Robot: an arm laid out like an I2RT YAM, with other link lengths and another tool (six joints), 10 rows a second.
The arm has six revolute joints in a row. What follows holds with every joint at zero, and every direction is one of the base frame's.
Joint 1 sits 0.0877 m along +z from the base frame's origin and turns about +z.
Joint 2 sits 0.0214 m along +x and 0.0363 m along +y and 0.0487 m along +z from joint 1 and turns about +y.
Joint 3 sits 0.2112 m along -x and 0.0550 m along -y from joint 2 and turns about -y.
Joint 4 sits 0.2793 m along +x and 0.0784 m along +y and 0.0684 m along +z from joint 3 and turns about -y.
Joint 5 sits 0.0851 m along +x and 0.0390 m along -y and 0.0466 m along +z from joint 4 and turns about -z.
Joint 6 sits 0.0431 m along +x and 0.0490 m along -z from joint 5 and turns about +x.
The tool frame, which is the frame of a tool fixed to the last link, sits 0.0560 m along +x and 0.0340 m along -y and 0.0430 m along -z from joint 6; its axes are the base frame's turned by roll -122.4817, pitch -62.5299 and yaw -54.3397 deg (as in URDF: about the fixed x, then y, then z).
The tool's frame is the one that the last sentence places.
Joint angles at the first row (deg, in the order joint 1, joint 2, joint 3, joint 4, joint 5, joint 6):
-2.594, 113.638, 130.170, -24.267, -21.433, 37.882
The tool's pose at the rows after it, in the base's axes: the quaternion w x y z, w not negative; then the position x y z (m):
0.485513, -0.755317, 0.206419, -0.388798, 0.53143, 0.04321, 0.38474
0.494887, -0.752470, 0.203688, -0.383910, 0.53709, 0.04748, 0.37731
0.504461, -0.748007, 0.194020, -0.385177, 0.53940, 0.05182, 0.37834
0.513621, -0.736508, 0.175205, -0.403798, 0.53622, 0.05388, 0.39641
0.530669, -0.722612, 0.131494, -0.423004, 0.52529, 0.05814, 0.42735
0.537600, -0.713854, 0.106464, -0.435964, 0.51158, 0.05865, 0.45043
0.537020, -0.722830, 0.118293, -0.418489, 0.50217, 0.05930, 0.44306
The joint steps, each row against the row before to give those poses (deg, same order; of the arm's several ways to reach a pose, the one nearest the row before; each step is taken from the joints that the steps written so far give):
0.787, 0.529, -1.931, 3.075, -1.856, 0.522
0.266, 0.618, -1.143, 2.199, -0.704, 0.968
0.265, 0.090, -0.529, 1.935, -0.878, 0.617
0.086, -1.137, 0.172, 2.194, -0.615, 0.265
-0.085, -2.021, 0.789, 2.375, -3.154, 0.000
-0.264, -2.462, 0.002, 0.625, -1.766, -0.087
-0.001, -2.545, -3.147, -1.929, -0.178, 0.174

